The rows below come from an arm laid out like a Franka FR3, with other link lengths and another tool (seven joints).
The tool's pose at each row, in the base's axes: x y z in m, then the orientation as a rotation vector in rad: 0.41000 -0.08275 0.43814 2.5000 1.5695 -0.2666; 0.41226 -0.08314 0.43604 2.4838 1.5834 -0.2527; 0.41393 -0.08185 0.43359 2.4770 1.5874 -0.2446; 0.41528 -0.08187 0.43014 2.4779 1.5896 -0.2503; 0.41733 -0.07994 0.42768 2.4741 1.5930 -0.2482; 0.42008 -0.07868 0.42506 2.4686 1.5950 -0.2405; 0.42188 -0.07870 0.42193 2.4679 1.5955 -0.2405; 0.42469 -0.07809 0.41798 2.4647 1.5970 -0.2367; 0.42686 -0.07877 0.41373 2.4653 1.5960 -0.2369; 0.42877 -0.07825 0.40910 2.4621 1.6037 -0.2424
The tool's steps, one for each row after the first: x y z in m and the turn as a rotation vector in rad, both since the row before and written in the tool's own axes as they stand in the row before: 0.00114 0.00209 0.00200 -0.0127 0.0040 -0.0122; 0.00242 0.00083 0.00198 -0.0069 0.0023 -0.0039; 0.00137 0.00100 0.00330 0.0039 -0.0018 -0.0015; 0.00313 0.00092 0.00182 -0.0024 0.0004 -0.0030; 0.00286 0.00182 0.00212 -0.0065 0.0020 -0.0023; 0.00146 0.00142 0.00298 -0.0003 -0.0002 -0.0005; 0.00262 0.00203 0.00358 -0.0034 0.0010 -0.0016; 0.00129 0.00193 0.00422 0.0001 -0.0002 0.0008; 0.00234 0.00118 0.00430 0.0029 -0.0018 -0.0060
